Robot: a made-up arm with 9 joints. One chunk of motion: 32 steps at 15 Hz.
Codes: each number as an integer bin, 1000 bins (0 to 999) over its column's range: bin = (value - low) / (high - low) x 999, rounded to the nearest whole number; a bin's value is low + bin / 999 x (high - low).
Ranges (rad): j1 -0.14..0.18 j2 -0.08..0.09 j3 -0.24..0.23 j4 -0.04..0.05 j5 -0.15..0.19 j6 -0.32..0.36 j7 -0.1..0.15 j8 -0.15..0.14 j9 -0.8..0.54
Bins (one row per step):
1: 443 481 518 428 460 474 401 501 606
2: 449 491 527 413 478 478 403 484 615
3: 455 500 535 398 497 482 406 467 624
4: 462 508 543 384 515 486 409 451 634
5: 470 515 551 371 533 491 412 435 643
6: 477 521 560 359 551 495 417 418 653
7: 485 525 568 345 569 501 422 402 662
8: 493 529 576 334 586 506 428 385 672
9: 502 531 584 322 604 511 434 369 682
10: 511 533 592 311 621 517 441 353 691
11: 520 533 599 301 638 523 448 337 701
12: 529 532 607 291 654 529 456 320 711
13: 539 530 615 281 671 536 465 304 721
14: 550 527 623 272 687 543 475 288 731
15: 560 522 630 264 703 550 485 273 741
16: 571 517 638 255 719 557 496 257 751
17: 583 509 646 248 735 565 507 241 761
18: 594 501 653 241 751 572 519 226 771
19: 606 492 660 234 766 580 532 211 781
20: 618 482 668 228 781 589 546 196 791
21: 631 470 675 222 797 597 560 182 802
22: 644 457 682 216 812 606 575 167 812
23: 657 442 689 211 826 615 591 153 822
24: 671 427 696 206 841 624 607 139 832
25: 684 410 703 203 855 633 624 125 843
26: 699 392 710 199 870 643 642 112 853
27: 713 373 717 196 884 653 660 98 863
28: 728 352 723 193 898 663 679 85 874
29: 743 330 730 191 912 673 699 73 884
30: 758 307 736 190 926 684 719 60 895
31: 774 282 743 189 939 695 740 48 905
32: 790 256 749 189 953 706 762 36 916
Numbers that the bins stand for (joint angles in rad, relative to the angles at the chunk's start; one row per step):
1: 0.0019 0.0019 0.0037 -0.0014 0.0066 0.0026 0.0004 -0.0046 0.0129
2: 0.0038 0.0036 0.0079 -0.0028 0.0127 0.0054 0.0009 -0.0095 0.0249
3: 0.0057 0.0051 0.0117 -0.0041 0.0191 0.0081 0.0016 -0.0144 0.0370
4: 0.0080 0.0064 0.0155 -0.0054 0.0253 0.0108 0.0024 -0.0191 0.0504
5: 0.0106 0.0076 0.0192 -0.0066 0.0314 0.0142 0.0031 -0.0237 0.0625
6: 0.0128 0.0087 0.0235 -0.0077 0.0375 0.0169 0.0044 -0.0287 0.0759
7: 0.0154 0.0093 0.0272 -0.0089 0.0437 0.0210 0.0056 -0.0333 0.0880
8: 0.0179 0.0100 0.0310 -0.0099 0.0494 0.0244 0.0071 -0.0382 0.1014
9: 0.0208 0.0104 0.0348 -0.0110 0.0556 0.0278 0.0086 -0.0429 0.1148
10: 0.0237 0.0107 0.0385 -0.0120 0.0614 0.0319 0.0104 -0.0475 0.1269
11: 0.0266 0.0107 0.0418 -0.0129 0.0671 0.0360 0.0121 -0.0522 0.1403
12: 0.0294 0.0105 0.0456 -0.0138 0.0726 0.0401 0.0141 -0.0571 0.1537
13: 0.0327 0.0102 0.0493 -0.0147 0.0784 0.0448 0.0164 -0.0618 0.1671
14: 0.0362 0.0097 0.0531 -0.0155 0.0838 0.0496 0.0189 -0.0664 0.1805
15: 0.0394 0.0088 0.0564 -0.0162 0.0893 0.0544 0.0214 -0.0708 0.1939
16: 0.0429 0.0080 0.0602 -0.0170 0.0947 0.0591 0.0241 -0.0754 0.2073
17: 0.0467 0.0066 0.0639 -0.0177 0.1002 0.0646 0.0269 -0.0800 0.2208
18: 0.0503 0.0053 0.0672 -0.0183 0.1056 0.0693 0.0299 -0.0844 0.2342
19: 0.0541 0.0037 0.0705 -0.0189 0.1107 0.0748 0.0331 -0.0887 0.2476
20: 0.0580 0.0020 0.0743 -0.0195 0.1158 0.0809 0.0366 -0.0931 0.2610
21: 0.0621 0.0000 0.0776 -0.0200 0.1213 0.0864 0.0401 -0.0972 0.2758
22: 0.0663 -0.0022 0.0809 -0.0205 0.1264 0.0925 0.0439 -0.1015 0.2892
23: 0.0705 -0.0048 0.0842 -0.0210 0.1311 0.0986 0.0479 -0.1056 0.3026
24: 0.0749 -0.0073 0.0874 -0.0214 0.1362 0.1047 0.0519 -0.1096 0.3160
25: 0.0791 -0.0102 0.0907 -0.0217 0.1410 0.1109 0.0562 -0.1137 0.3308
26: 0.0839 -0.0133 0.0940 -0.0221 0.1461 0.1177 0.0607 -0.1175 0.3442
27: 0.0884 -0.0165 0.0973 -0.0223 0.1509 0.1245 0.0652 -0.1216 0.3576
28: 0.0932 -0.0201 0.1002 -0.0226 0.1556 0.1313 0.0699 -0.1253 0.3723
29: 0.0980 -0.0238 0.1034 -0.0228 0.1604 0.1381 0.0749 -0.1288 0.3857
30: 0.1028 -0.0278 0.1063 -0.0229 0.1652 0.1456 0.0799 -0.1326 0.4005
31: 0.1079 -0.0320 0.1096 -0.0230 0.1696 0.1531 0.0852 -0.1361 0.4139
32: 0.1131 -0.0364 0.1124 -0.0230 0.1743 0.1606 0.0907 -0.1395 0.4287

